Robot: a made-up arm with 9 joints.
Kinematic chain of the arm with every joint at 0, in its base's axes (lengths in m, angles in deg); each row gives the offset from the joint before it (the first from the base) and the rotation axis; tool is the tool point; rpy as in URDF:
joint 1: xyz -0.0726 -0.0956 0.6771 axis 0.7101 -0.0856 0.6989
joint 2: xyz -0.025 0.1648 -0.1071 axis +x
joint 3: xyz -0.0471 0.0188 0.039 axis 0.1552 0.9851 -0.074
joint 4: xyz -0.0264 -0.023 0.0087 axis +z
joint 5: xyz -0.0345 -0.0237 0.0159 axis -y
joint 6: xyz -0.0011 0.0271 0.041 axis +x
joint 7: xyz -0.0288 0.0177 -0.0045 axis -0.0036 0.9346 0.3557
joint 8: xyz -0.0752 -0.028 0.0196 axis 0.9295 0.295 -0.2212
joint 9: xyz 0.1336 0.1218 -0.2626 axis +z
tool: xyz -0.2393 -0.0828 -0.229 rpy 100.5 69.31 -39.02
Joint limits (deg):
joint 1: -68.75..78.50
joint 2: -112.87..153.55
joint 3: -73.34..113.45
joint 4: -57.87..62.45
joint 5: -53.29..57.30
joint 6: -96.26..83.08
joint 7: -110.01..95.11
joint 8: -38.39..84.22
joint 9: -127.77..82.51
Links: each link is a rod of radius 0.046 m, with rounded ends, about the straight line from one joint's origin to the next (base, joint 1, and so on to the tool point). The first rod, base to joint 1, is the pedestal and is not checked.
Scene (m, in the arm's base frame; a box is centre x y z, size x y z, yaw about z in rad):
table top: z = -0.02
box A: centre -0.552 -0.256 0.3 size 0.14 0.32 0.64 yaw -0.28
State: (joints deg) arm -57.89 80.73 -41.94 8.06 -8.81 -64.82 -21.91 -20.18 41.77
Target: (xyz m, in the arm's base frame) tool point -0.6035 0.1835 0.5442
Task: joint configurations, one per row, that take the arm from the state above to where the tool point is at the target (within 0.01 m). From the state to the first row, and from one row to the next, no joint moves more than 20 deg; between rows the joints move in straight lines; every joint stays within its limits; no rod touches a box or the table.
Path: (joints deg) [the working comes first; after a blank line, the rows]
Joints at the target: -50.85 64.80 -53.08 -17.37 33.19 -96.26 -40.18 -38.39 58.15
Straight joint move there: touches box A.

1: -59.70 66.84 -47.17 3.74 -13.19 -70.06 -36.40 -3.42 43.03
2: -61.51 52.96 -52.41 -0.58 -17.57 -75.30 -50.89 13.34 44.29
3: -63.32 39.07 -57.64 -4.90 -21.95 -80.54 -65.38 30.09 45.54
4: -65.13 25.18 -62.87 -9.22 -26.33 -85.78 -79.87 46.85 46.80
5: -66.94 11.29 -68.11 -13.54 -30.71 -91.02 -94.36 63.61 48.06
6: -68.75 -2.59 -73.34 -17.85 -35.09 -96.26 -108.85 80.37 49.32
7: -65.77 8.64 -69.96 -17.77 -23.71 -96.26 -97.41 60.58 50.79
8: -62.78 19.87 -66.59 -17.69 -12.33 -96.26 -85.96 40.78 52.26
9: -59.80 31.10 -63.21 -17.61 -0.95 -96.26 -74.52 20.99 53.73
10: -56.82 42.34 -59.83 -17.53 10.43 -96.26 -63.07 1.20 55.21
11: -53.83 53.57 -56.45 -17.45 21.81 -96.26 -51.63 -18.60 56.68
12: -50.85 64.80 -53.08 -17.37 33.19 -96.26 -40.18 -38.39 58.15

